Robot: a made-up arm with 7 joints.
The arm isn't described. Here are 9 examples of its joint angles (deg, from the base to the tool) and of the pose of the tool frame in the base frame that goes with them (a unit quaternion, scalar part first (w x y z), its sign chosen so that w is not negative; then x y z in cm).
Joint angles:
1: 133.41 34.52 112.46 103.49 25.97 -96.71 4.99
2: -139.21 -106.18 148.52 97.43 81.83 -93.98 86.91
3: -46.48 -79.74 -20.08 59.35 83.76 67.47 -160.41
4: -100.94 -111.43 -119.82 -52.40 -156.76 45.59 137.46
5: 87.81 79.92 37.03 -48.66 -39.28 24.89 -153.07
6: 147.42 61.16 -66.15 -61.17 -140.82 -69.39 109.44
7: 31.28 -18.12 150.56 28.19 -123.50 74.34 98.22
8: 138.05 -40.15 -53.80 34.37 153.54 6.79 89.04
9: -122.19 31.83 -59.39 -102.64 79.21 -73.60 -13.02
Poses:
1: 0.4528 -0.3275 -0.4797 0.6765 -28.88 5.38 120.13
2: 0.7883 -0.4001 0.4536 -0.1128 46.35 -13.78 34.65
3: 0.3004 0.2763 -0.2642 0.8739 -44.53 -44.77 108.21
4: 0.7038 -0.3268 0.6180 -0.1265 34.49 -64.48 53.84
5: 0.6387 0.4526 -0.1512 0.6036 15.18 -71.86 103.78
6: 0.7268 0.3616 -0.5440 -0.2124 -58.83 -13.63 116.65
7: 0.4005 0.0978 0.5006 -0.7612 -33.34 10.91 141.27
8: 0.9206 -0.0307 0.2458 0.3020 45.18 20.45 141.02
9: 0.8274 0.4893 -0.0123 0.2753 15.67 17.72 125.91
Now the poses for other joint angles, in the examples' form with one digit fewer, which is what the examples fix.
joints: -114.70 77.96 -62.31 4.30 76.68 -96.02 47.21
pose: 0.775 -0.012 -0.183 0.605 -36.8 67.3 93.8
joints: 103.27 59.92 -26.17 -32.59 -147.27 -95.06 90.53
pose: 0.555 0.786 -0.272 -0.022 -19.2 -62.5 121.3
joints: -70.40 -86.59 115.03 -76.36 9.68 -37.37 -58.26
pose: 0.725 -0.194 -0.407 -0.520 -43.2 -49.6 86.3
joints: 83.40 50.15 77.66 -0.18 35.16 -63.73 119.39
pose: 0.580 0.569 0.206 0.545 9.9 -61.6 129.8
